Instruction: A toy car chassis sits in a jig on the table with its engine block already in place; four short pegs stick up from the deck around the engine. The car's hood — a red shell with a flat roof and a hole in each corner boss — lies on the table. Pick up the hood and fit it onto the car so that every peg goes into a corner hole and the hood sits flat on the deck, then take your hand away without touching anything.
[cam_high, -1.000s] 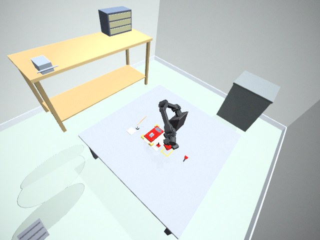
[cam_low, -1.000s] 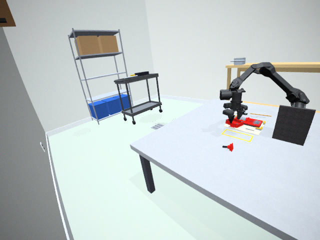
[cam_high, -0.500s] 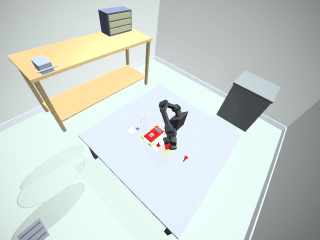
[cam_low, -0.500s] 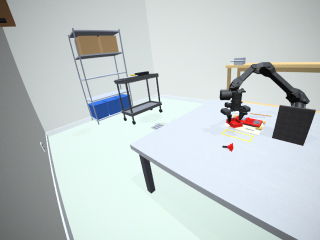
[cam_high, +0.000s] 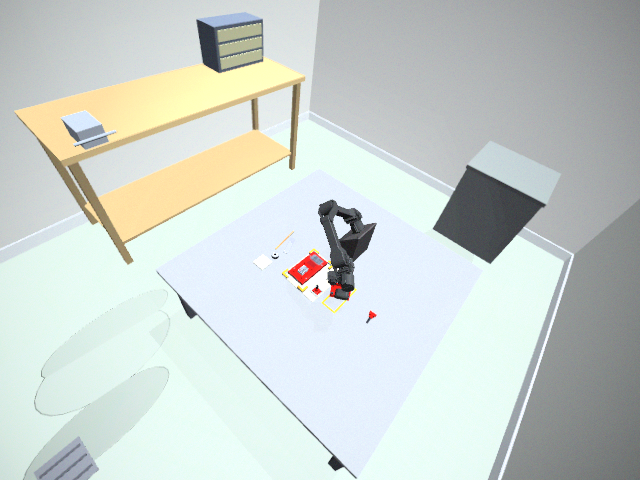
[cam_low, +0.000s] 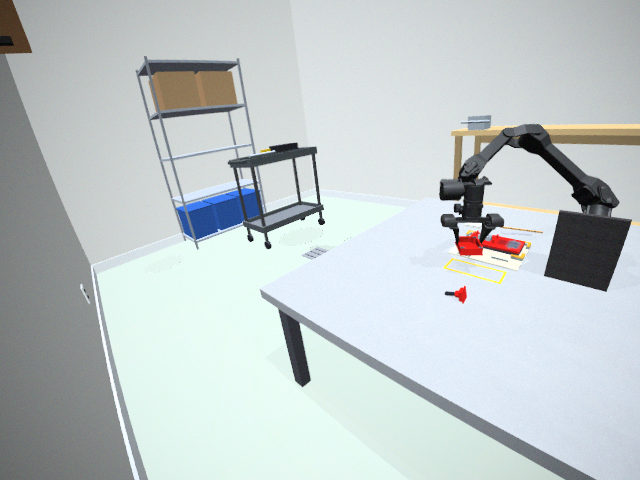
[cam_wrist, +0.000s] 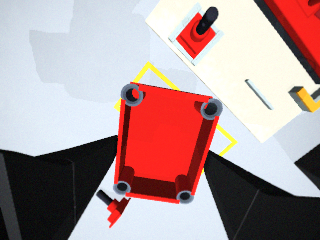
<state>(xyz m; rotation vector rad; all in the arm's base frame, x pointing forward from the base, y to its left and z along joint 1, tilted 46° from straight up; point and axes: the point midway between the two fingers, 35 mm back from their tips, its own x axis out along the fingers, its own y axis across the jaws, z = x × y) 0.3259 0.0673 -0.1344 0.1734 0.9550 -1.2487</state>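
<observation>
The grey holder lies 4 cm ahead of my gripper tip, 11 cm to the right of it and 6 cm below it. Also, from my gripper tip: wheel: 3 cm ahead, 42 cm to the right, 9 cm below; then grey engine block: 1 cm ahead, 23 cm to the right, 7 cm below; then red hood: 1 cm below.
</observation>
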